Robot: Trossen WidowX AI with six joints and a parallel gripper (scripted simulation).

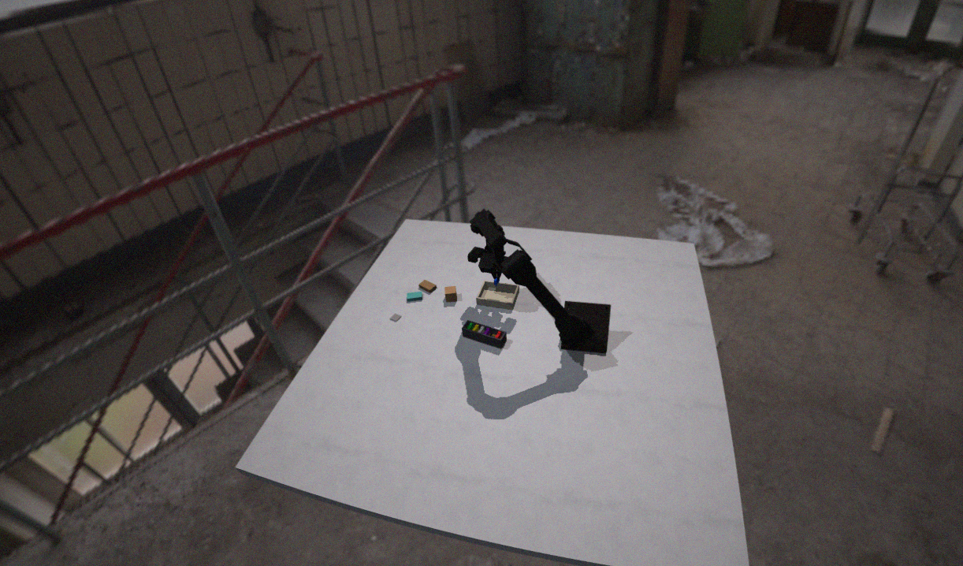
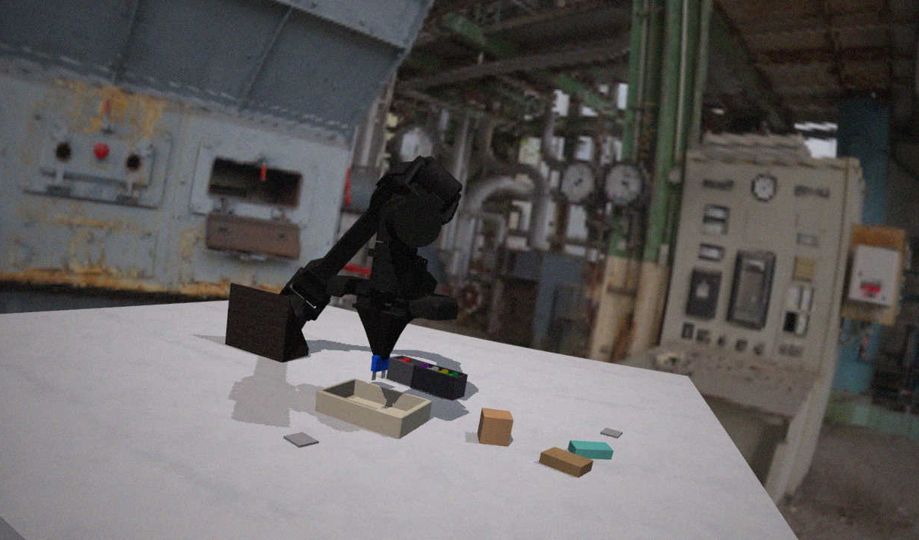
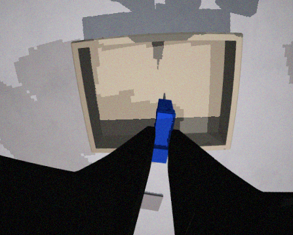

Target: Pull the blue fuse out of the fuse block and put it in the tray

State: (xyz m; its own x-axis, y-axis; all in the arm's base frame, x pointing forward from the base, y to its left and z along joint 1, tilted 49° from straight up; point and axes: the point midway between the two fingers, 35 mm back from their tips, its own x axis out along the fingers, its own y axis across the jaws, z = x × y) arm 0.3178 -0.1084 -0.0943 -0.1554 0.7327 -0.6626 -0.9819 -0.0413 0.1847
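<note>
My gripper tip is now 10 mm above the blue fuse. Also, from my gripper tip: brown cube: 160 mm ahead, 50 mm to the left, 70 mm below; beige tray: 80 mm below.
</note>
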